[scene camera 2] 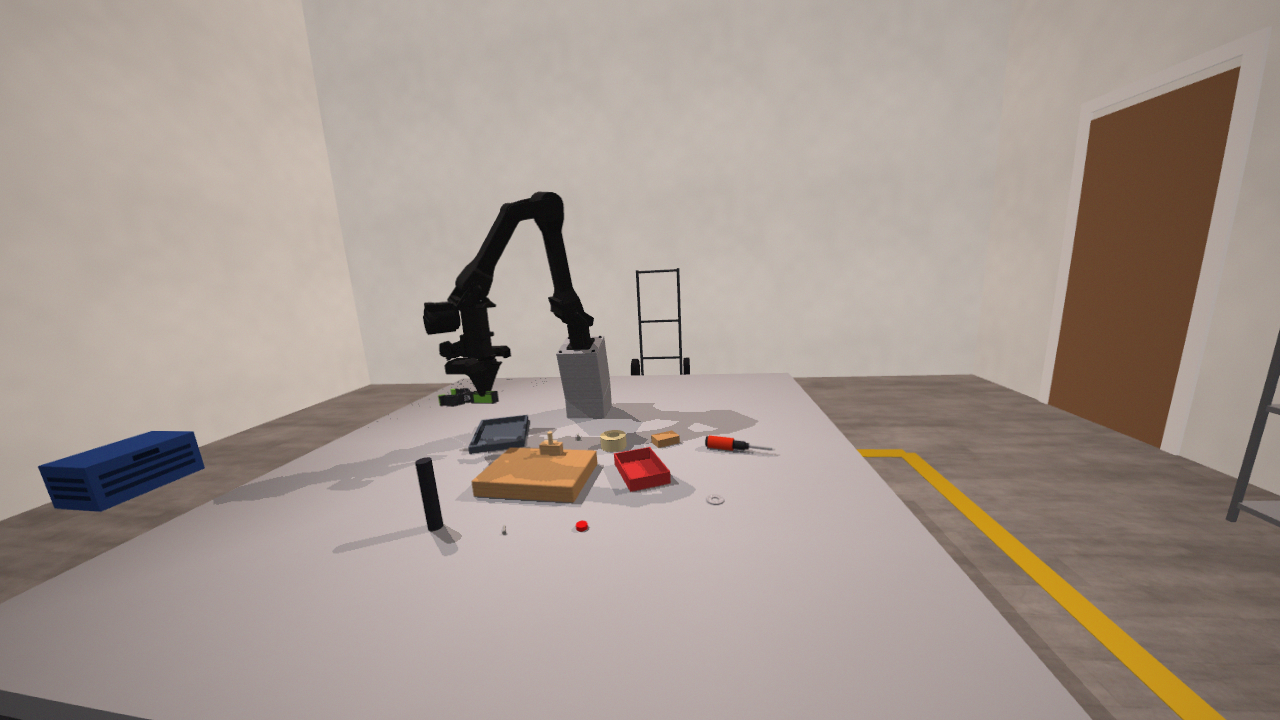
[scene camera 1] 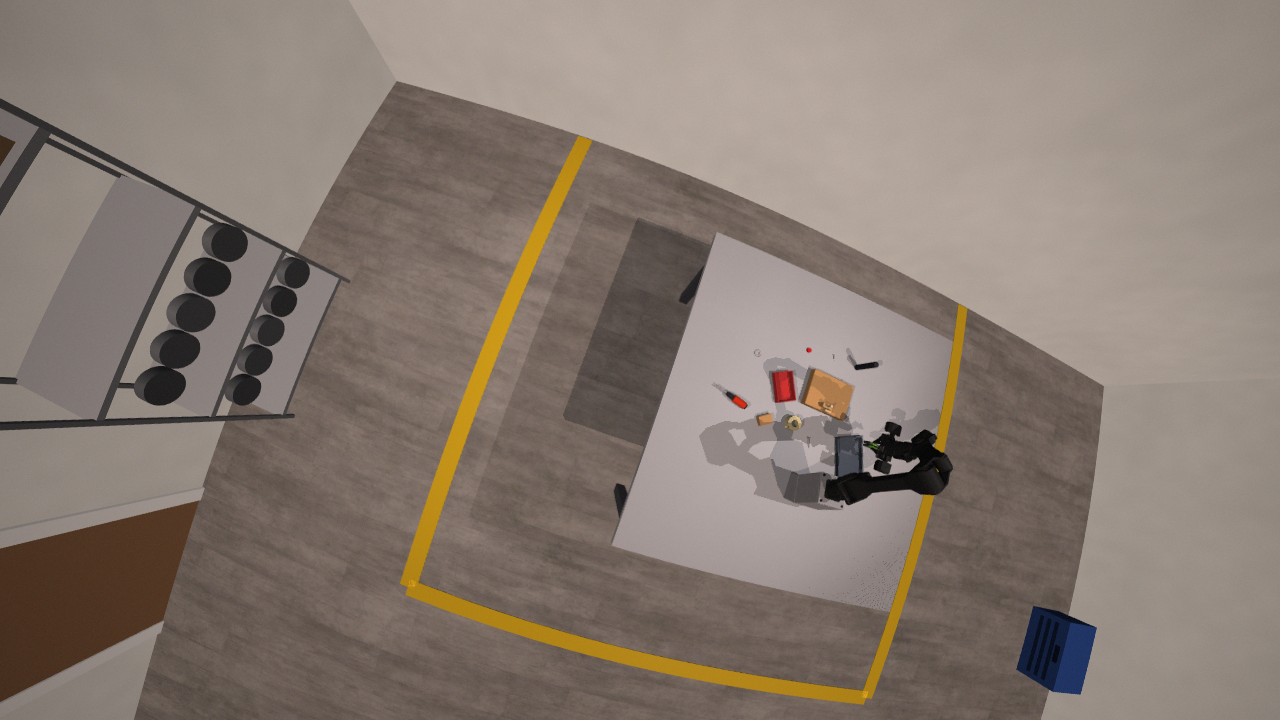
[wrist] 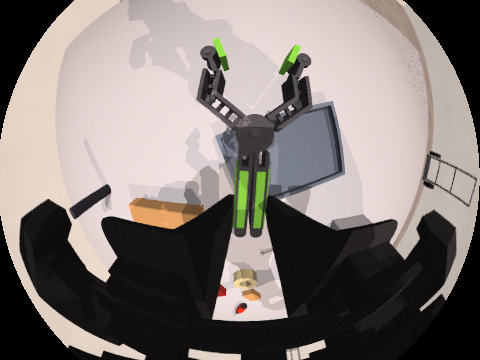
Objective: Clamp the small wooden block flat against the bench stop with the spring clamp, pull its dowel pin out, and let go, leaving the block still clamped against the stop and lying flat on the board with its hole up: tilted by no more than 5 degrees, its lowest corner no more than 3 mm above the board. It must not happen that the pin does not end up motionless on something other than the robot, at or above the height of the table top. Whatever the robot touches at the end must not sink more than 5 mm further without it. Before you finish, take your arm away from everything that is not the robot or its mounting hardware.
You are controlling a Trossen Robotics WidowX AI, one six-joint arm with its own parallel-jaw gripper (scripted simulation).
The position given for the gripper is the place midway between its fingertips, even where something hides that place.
Note:
In view: the gripper (scene camera 2: 485, 394), a red tray (scene camera 2: 641, 468), a grey tray (scene camera 2: 502, 433) and a wooden board (scene camera 2: 519, 473).
The grey tray also shows in scene camera 1 (scene camera 1: 850, 448) and in the wrist view (wrist: 308, 152). The gripper also shows in scene camera 1 (scene camera 1: 872, 445) and in the wrist view (wrist: 250, 201). The wooden board shows as well in scene camera 1 (scene camera 1: 821, 387) and in the wrist view (wrist: 170, 215).

